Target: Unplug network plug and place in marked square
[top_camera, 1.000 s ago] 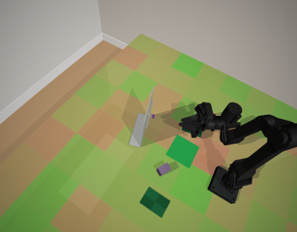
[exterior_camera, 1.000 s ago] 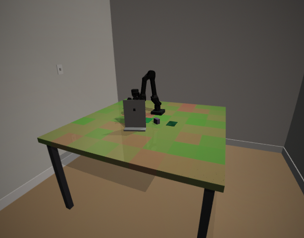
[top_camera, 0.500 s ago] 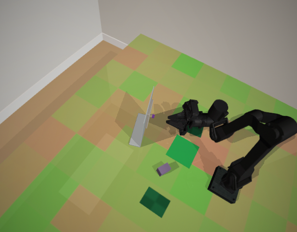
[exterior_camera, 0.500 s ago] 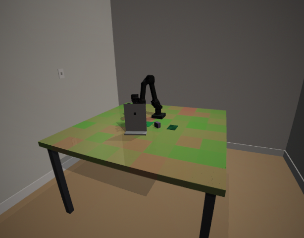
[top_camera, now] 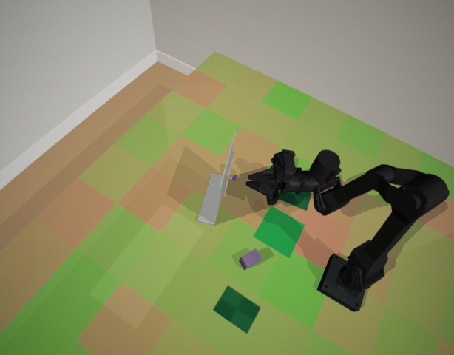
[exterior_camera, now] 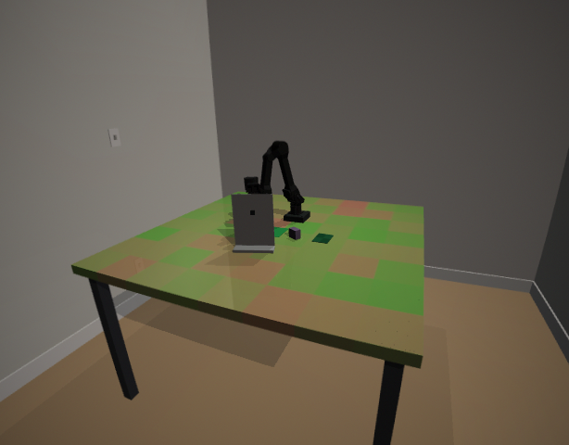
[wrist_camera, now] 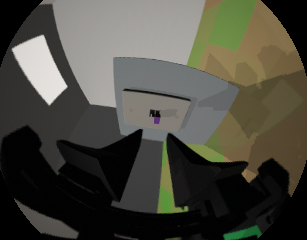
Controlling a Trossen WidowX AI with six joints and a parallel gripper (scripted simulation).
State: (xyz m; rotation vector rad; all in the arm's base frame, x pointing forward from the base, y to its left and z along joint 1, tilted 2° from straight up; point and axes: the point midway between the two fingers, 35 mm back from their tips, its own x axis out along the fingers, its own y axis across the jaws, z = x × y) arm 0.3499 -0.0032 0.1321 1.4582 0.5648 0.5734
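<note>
Right now the network plug is 40 mm ahead of my gripper tip and 20 mm to the left of it. Round my gripper tip: grey upright panel: 60 mm ahead, 30 mm to the left, 50 mm below; then green marked square: 150 mm behind, 20 mm to the right, 160 mm below.
</note>
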